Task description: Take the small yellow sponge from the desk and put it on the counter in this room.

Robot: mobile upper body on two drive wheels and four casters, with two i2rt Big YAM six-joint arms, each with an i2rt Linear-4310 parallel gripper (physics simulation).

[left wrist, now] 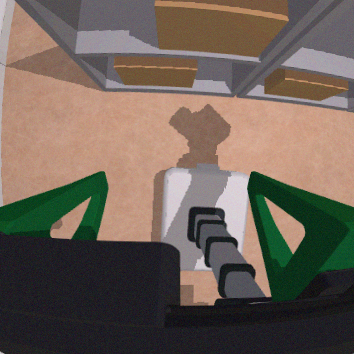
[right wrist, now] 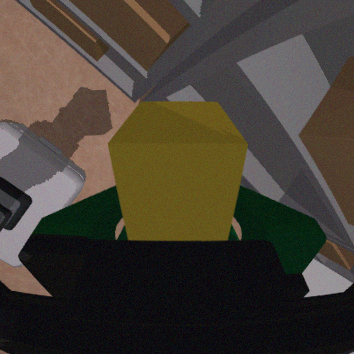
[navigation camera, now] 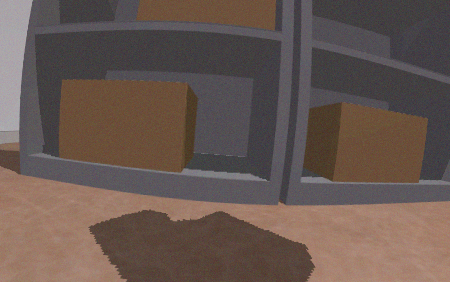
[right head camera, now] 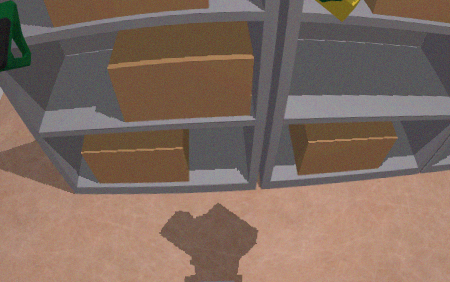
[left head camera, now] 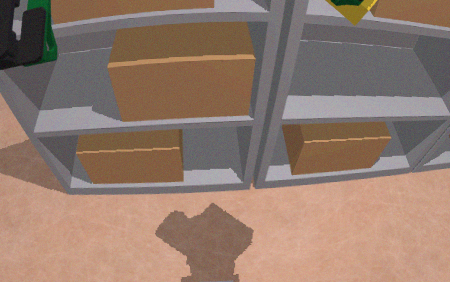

Observation:
In view: my left gripper (left head camera: pixel 17 62), my right gripper (right wrist: pixel 177 177) and a small yellow sponge (right wrist: pixel 177 165).
My left gripper is seen too in the left wrist view (left wrist: pixel 177 178). The left wrist view does not show the small yellow sponge: it is out of frame. The navigation camera view misses the small yellow sponge: it is out of frame.

